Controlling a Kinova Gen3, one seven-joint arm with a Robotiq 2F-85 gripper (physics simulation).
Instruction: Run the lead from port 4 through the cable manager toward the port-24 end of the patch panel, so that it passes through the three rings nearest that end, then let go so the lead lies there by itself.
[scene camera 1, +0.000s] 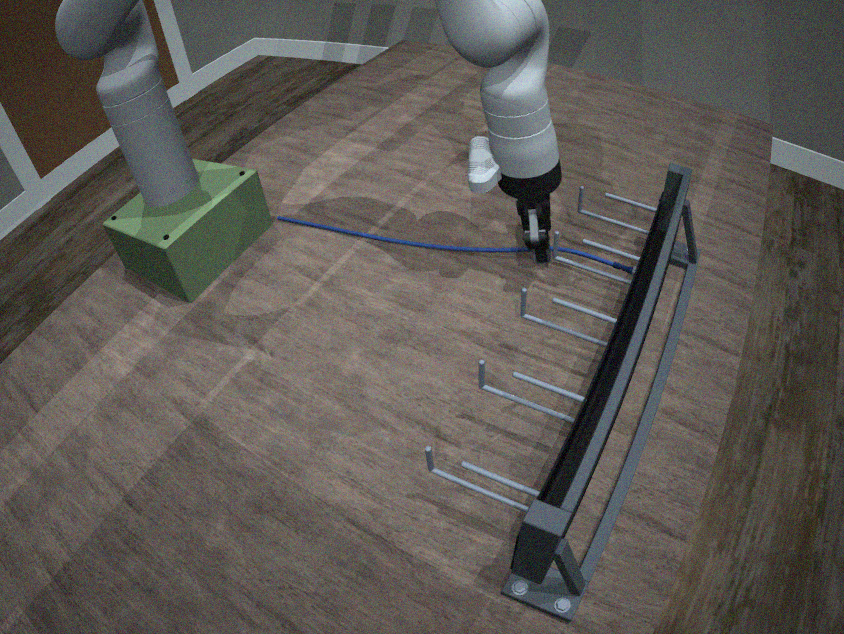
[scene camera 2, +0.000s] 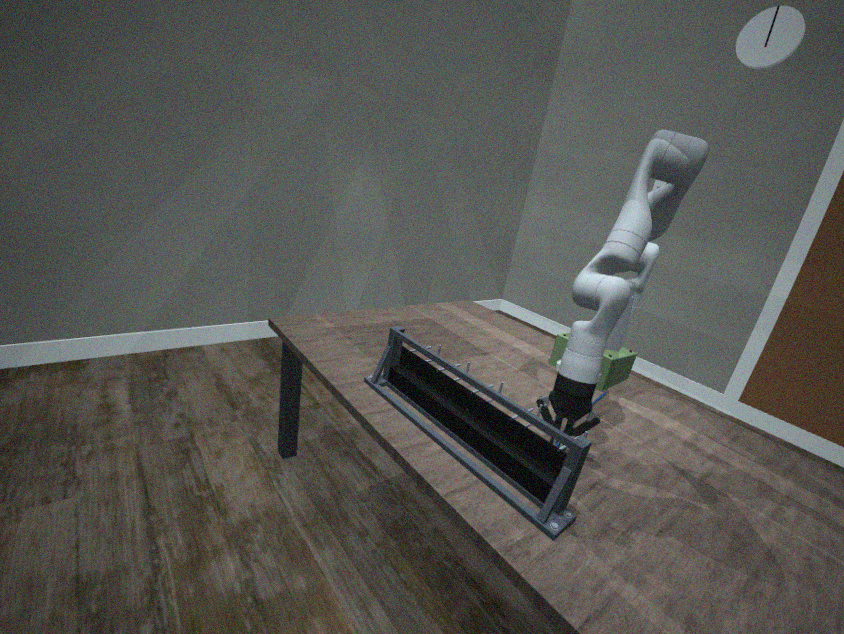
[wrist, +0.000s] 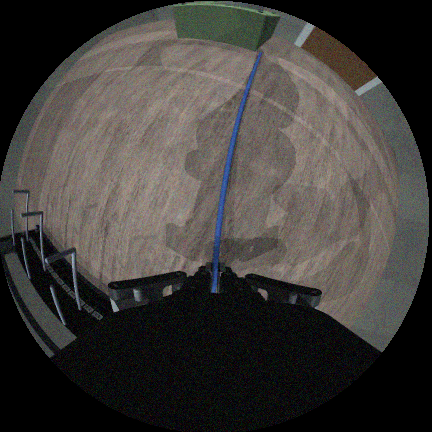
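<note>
The blue lead (scene camera 1: 409, 242) (wrist: 230, 160) leaves the patch panel (scene camera 1: 547, 516) (scene camera 2: 573, 470) near its far end in scene camera 1's view, passes close by the second ring (scene camera 1: 556, 245) from that end, and runs on toward the green block. Whether it lies inside that ring is unclear. My gripper (scene camera 1: 540, 253) (wrist: 214, 270) points down just in front of that ring, shut on the lead, which enters between the fingertips in the wrist view. The three nearer rings (scene camera 1: 523, 302) (scene camera 1: 481, 375) (scene camera 1: 429, 458) have no lead in them. The fingertips are mostly hidden in scene camera 2's view.
A green block (scene camera 1: 218, 235) (scene camera 2: 616, 368) (wrist: 217, 22) with a second grey arm part (scene camera 1: 150, 129) above it stands at the lead's other end. Another ring (scene camera 1: 580, 197) stands at the panel's far end, beside the gripper. Each ring's upright post sticks up.
</note>
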